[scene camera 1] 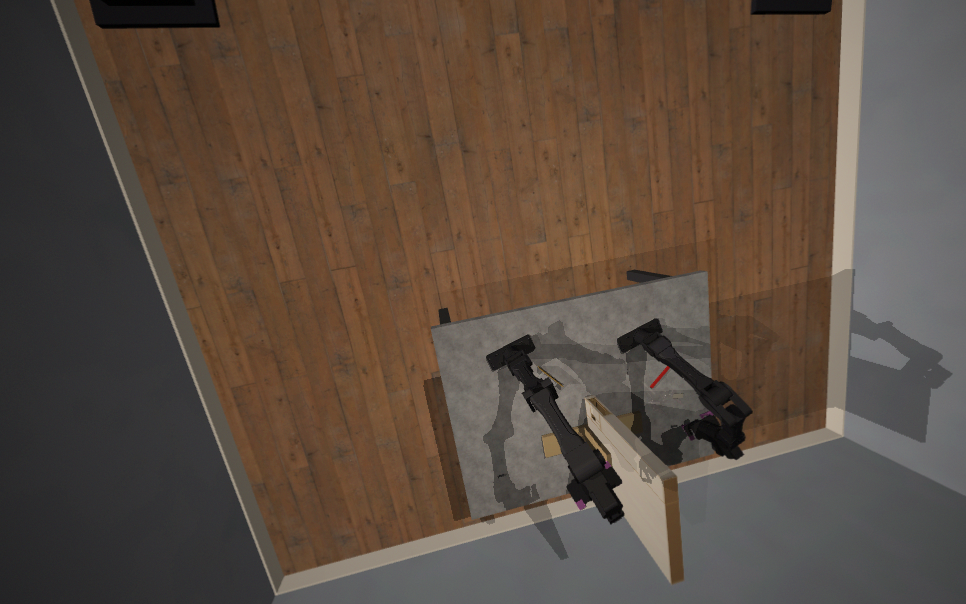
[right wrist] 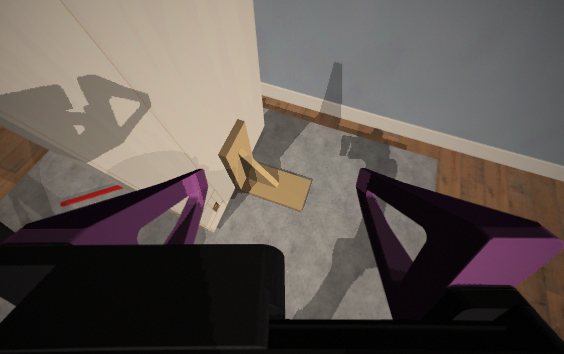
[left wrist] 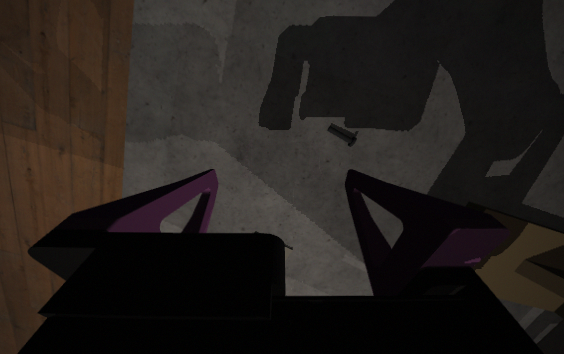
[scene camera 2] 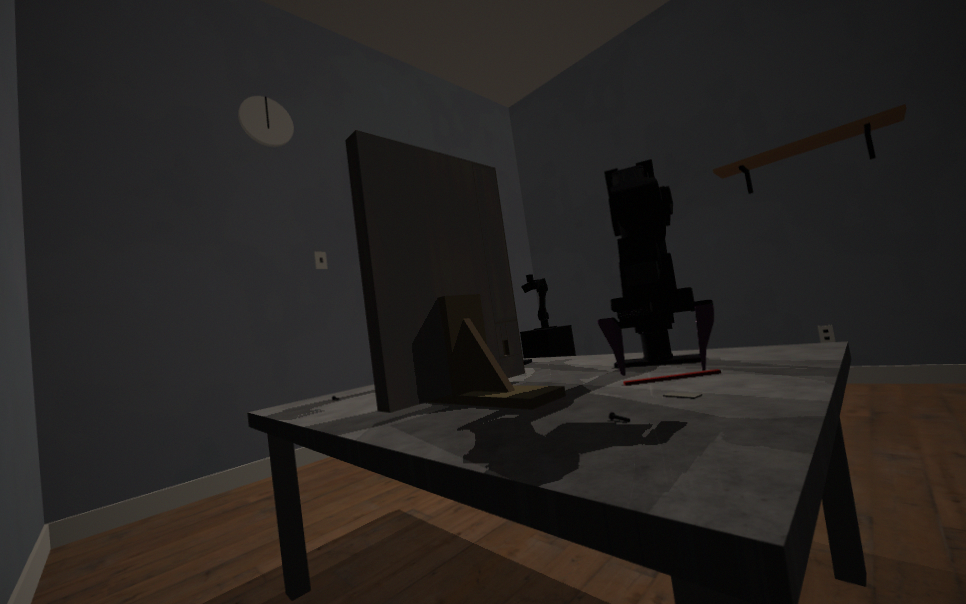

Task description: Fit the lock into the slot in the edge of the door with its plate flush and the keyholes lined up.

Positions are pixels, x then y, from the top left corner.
Scene:
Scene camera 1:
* door: 649, 491
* wooden bracket: 584, 431
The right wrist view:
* right gripper: 281, 177
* door: 139, 100
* wooden bracket: 248, 176
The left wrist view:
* left gripper: 281, 176
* wooden bracket: 517, 270
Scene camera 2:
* left gripper: 661, 372
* door: 428, 225
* wooden bracket: 477, 379

